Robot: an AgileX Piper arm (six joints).
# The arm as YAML. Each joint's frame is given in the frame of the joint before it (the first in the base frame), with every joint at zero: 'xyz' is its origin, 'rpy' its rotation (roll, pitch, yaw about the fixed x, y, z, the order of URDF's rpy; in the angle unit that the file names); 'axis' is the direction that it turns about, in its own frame. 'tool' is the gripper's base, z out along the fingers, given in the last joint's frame.
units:
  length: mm
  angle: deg
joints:
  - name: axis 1
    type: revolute
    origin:
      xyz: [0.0, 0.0, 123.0]
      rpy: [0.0, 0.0, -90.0]
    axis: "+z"
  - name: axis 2
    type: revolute
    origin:
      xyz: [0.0, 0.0, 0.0]
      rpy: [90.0, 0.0, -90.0]
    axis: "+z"
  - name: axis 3
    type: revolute
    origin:
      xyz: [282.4, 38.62, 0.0]
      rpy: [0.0, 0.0, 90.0]
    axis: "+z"
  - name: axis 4
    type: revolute
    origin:
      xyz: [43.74, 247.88, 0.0]
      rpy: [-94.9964, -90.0, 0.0]
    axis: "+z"
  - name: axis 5
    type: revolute
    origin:
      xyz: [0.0, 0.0, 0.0]
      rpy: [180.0, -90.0, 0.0]
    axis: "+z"
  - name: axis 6
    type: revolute
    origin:
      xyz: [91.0, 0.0, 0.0]
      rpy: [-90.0, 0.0, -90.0]
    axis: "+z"
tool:
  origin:
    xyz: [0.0, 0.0, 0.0]
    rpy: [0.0, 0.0, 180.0]
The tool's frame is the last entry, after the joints.
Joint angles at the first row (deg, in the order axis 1, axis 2, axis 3, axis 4, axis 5, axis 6):
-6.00, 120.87, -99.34, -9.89, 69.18, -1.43
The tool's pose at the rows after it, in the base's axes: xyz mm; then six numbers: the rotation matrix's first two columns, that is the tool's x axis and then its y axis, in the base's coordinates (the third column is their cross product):
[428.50, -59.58, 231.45, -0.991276, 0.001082, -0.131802, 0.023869, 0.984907, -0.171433]
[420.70, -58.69, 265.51, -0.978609, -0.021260, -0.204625, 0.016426, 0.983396, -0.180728]
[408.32, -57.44, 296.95, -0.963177, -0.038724, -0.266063, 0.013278, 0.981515, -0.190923]
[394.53, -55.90, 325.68, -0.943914, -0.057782, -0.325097, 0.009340, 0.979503, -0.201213]
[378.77, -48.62, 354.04, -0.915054, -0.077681, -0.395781, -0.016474, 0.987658, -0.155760]
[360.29, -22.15, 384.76, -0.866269, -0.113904, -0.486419, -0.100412, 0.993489, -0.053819]
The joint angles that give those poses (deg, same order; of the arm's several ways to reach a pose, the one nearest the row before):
-6.00, 118.66, -101.35, -9.75, 69.40, -2.51
-6.00, 114.62, -102.21, -9.68, 69.81, -3.82
-6.01, 110.36, -102.31, -9.68, 70.33, -4.82
-6.00, 106.27, -102.31, -9.60, 70.63, -5.89
-6.05, 101.98, -102.31, -5.64, 70.77, -8.18
-4.05, 97.17, -102.31, 2.23, 70.91, -10.80

